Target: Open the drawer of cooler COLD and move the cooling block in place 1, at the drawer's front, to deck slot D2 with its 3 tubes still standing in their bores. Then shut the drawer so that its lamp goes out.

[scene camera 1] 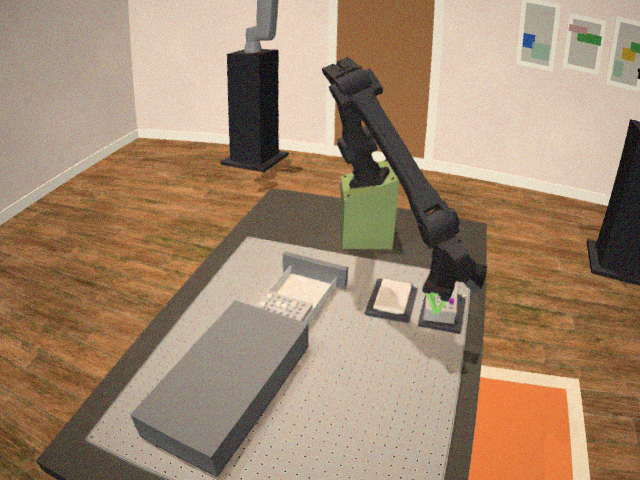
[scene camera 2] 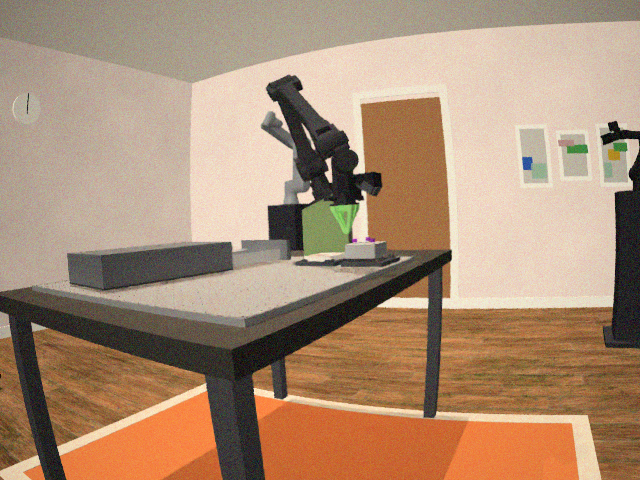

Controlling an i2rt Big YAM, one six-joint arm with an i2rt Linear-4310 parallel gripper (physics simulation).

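Pixels of known places: gripper, fingertip midpoint: (scene camera 1: 435, 313) (scene camera 2: 346, 233); arm's base, origin of the base link: (scene camera 1: 370, 179).
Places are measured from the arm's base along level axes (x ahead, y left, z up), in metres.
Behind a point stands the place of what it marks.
The grey cooler (scene camera 1: 227, 377) @[x 0.825, y -0.018, z -0.120 m] (scene camera 2: 165, 264) @[x 0.829, y 0.062, z -0.159 m] stands on the left of the board with its drawer (scene camera 1: 315, 269) @[x 0.328, y -0.040, z -0.155 m] (scene camera 2: 265, 244) @[x 0.328, y -0.036, z -0.148 m] pulled out. A block with pale-topped tubes (scene camera 1: 285, 305) @[x 0.528, y -0.032, z -0.139 m] sits in the drawer near the housing; the drawer's front part holds no block. A light grey cooling block (scene camera 1: 447, 316) @[x 0.376, y 0.359, z -0.160 m] (scene camera 2: 364, 251) @[x 0.377, y 0.352, z -0.163 m] with purple-capped tubes (scene camera 1: 451, 300) @[x 0.343, y 0.358, z -0.131 m] (scene camera 2: 370, 239) @[x 0.344, y 0.355, z -0.133 m] sits in the right dark deck slot frame (scene camera 1: 439, 326) @[x 0.384, y 0.345, z -0.192 m] (scene camera 2: 361, 262) @[x 0.382, y 0.345, z -0.192 m]. My gripper (scene camera 1: 437, 312) @[x 0.434, y 0.332, z -0.112 m] (scene camera 2: 345, 231) @[x 0.434, y 0.332, z -0.112 m], with green fingers, is shut and empty above this block, apart from it. The slot label and the lamp cannot be made out.
A second dark slot frame (scene camera 1: 387, 314) @[x 0.390, y 0.199, z -0.192 m] (scene camera 2: 310, 263) @[x 0.399, y 0.189, z -0.196 m] with a pale insert (scene camera 1: 392, 295) @[x 0.323, y 0.190, z -0.178 m] lies between the drawer and the block's slot. The green arm base (scene camera 1: 368, 219) @[x 0.069, y 0.024, z -0.106 m] (scene camera 2: 324, 227) @[x 0.068, y 0.026, z -0.106 m] stands behind them. The table's right edge is close beside the block's slot.
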